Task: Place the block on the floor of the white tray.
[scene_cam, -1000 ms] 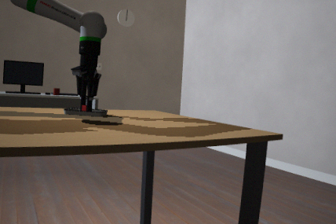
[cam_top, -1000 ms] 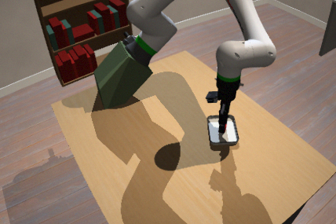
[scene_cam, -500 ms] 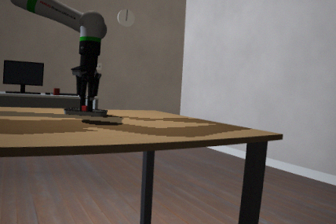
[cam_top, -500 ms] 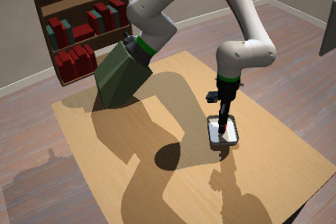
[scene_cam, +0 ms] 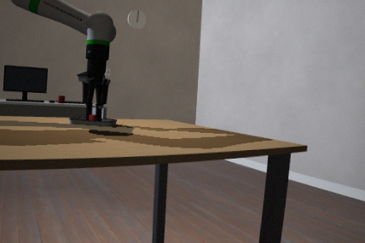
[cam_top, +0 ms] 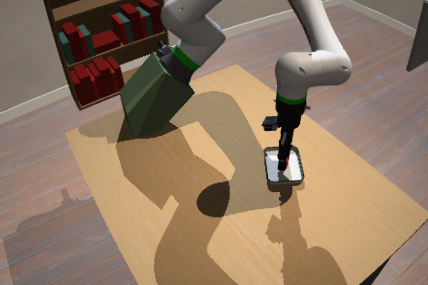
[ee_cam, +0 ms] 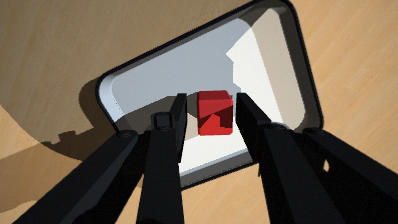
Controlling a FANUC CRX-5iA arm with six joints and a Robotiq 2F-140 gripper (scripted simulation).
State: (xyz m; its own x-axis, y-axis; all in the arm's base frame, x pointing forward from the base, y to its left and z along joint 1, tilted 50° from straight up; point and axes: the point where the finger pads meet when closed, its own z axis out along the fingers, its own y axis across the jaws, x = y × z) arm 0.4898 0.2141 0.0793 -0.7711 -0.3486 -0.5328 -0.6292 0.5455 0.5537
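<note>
Now: the red block 2 cm below my hand. Also, from my hand: white tray 3 cm below.
</note>
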